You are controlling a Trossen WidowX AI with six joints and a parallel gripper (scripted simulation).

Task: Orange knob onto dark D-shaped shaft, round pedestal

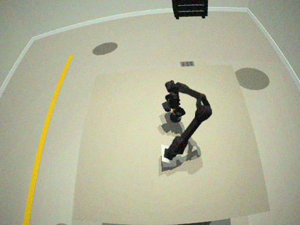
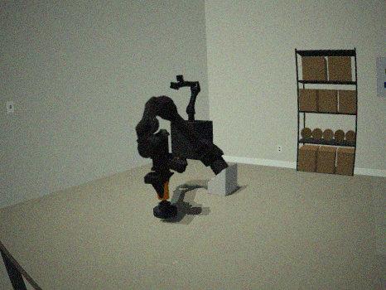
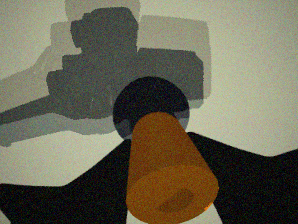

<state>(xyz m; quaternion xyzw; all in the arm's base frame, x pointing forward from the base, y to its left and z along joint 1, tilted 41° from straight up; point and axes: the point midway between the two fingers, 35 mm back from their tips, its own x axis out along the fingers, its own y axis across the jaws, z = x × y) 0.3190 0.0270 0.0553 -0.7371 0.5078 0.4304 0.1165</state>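
Right now the orange knob is 20 mm above my gripper tip. Round my gripper tip: dark round pedestal 40 mm below.
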